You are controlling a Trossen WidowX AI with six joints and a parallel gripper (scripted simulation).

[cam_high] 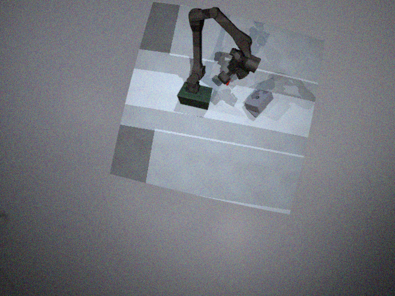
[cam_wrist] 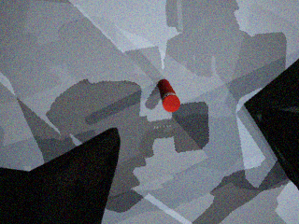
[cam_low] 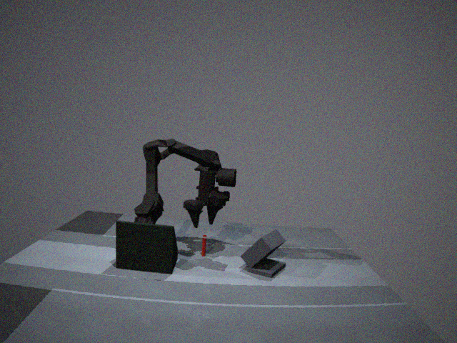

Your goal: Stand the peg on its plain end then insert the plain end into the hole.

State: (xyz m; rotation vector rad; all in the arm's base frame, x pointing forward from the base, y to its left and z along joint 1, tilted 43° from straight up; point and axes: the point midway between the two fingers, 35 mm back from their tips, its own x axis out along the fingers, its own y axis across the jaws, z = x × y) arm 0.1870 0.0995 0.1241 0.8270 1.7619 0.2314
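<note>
My gripper tip is now 60 mm above the red peg and 10 mm short of it. Round my gripper tip: grey sloped panel (230 mm ahead, 50 mm to the right, 40 mm below); dark base plate (250 mm ahead, 110 mm below, 60 mm to the right).
</note>
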